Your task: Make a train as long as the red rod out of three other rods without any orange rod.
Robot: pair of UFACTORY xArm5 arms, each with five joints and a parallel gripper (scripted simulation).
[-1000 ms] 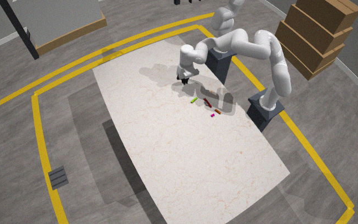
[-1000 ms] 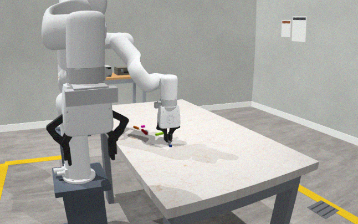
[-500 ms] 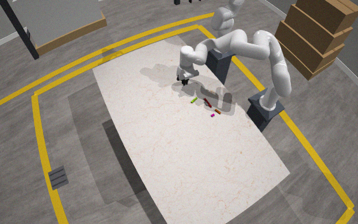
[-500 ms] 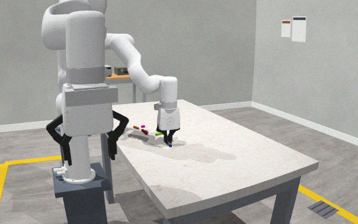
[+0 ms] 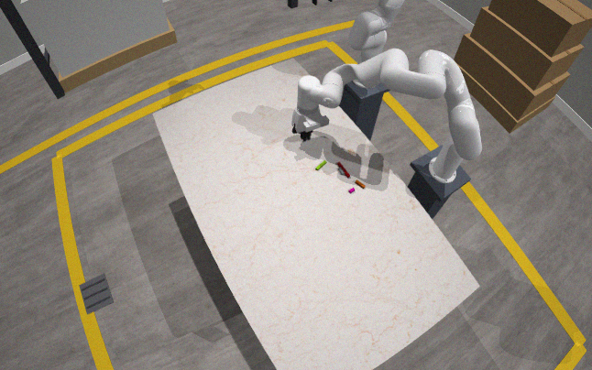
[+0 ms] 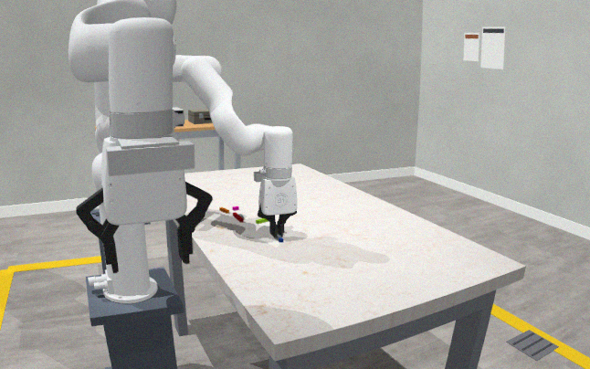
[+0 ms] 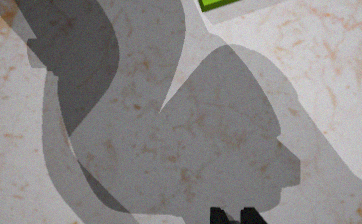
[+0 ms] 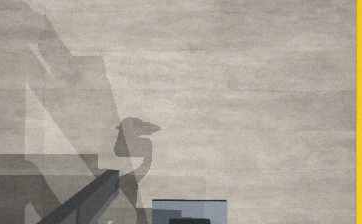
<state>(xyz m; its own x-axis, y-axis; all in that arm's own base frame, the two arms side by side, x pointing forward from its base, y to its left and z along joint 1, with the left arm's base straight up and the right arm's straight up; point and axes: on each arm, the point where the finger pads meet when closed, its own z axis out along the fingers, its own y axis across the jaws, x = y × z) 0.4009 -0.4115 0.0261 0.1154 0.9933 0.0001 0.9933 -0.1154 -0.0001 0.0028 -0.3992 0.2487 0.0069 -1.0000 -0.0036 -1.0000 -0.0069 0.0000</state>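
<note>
Right now the blue rod is 30 mm to the right of my left hand and 20 mm below it. The rest, counted from my left hand: lime rod (10 mm ahead, 140 mm to the left, 20 mm below); red rod (60 mm behind, 190 mm to the left, 20 mm below); magenta rod (40 mm behind, 280 mm to the left, 20 mm below).
</note>
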